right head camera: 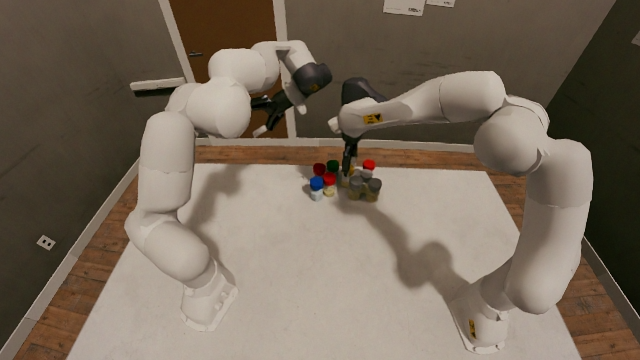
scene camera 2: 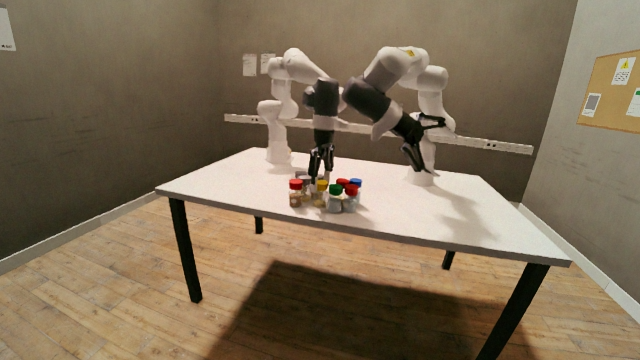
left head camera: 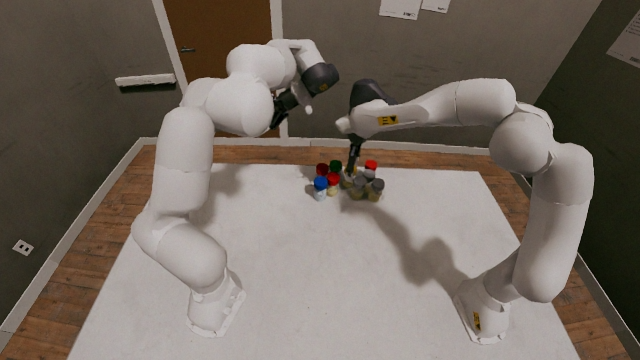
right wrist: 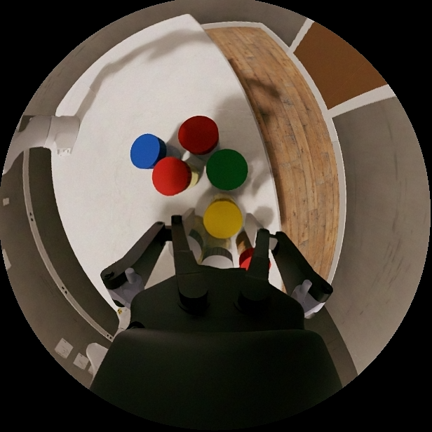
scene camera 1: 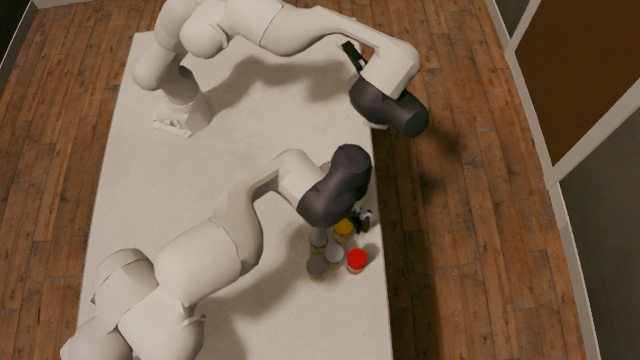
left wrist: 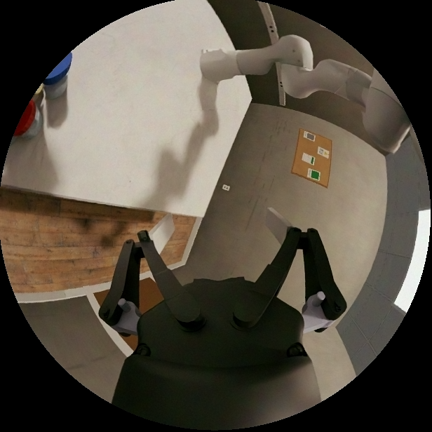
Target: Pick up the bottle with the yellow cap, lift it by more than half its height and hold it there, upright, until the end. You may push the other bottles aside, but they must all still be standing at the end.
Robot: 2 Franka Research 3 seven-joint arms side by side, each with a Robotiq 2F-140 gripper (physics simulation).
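Observation:
The bottle with the yellow cap (scene camera 1: 343,227) (scene camera 2: 322,185) (right wrist: 223,220) stands upright on the table within a close group of bottles. My right gripper (scene camera 2: 320,176) is open and points down over it. In the right wrist view, its fingertips are on either side of the yellow cap, with nothing gripped. In the left head camera, the right fingers partly hide the yellow-capped bottle. My left gripper (left wrist: 219,219) is open and empty, raised well away from the bottles. It also shows at the right in scene camera 2.
Blue (left head camera: 320,183) (right wrist: 146,151), green (right wrist: 227,169), red (right wrist: 171,176) and dark red (right wrist: 198,135) capped bottles stand on one side. Grey-capped bottles (scene camera 1: 316,265) and another red-capped bottle (scene camera 1: 357,259) stand on the other. All are upright, near the edge of the white table (scene camera 2: 430,210).

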